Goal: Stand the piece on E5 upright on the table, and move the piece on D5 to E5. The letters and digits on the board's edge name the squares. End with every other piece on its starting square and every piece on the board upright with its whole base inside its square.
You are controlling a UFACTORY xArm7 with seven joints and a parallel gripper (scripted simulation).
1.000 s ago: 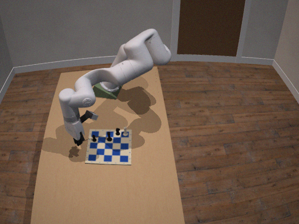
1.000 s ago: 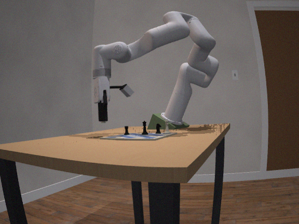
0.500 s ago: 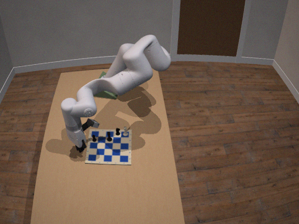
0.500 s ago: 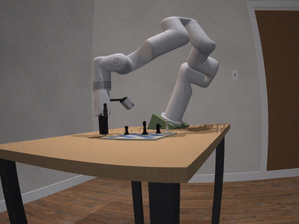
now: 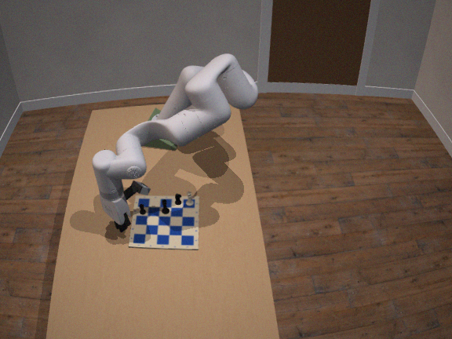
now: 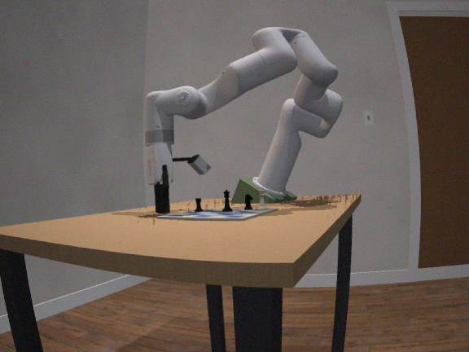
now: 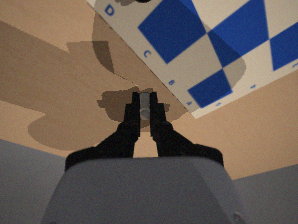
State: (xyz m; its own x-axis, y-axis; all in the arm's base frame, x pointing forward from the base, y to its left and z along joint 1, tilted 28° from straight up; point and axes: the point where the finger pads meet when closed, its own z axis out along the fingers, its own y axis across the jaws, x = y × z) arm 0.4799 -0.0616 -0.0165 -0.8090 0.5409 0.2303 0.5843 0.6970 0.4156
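Right now my hand is 10 mm above the white pawn. Also, from my hand: chessboard (50 mm behind, 130 mm to the left, 20 mm below); black knight (140 mm behind, 170 mm to the left, 10 mm below); black pawn (80 mm behind, 60 mm to the left, 10 mm below).
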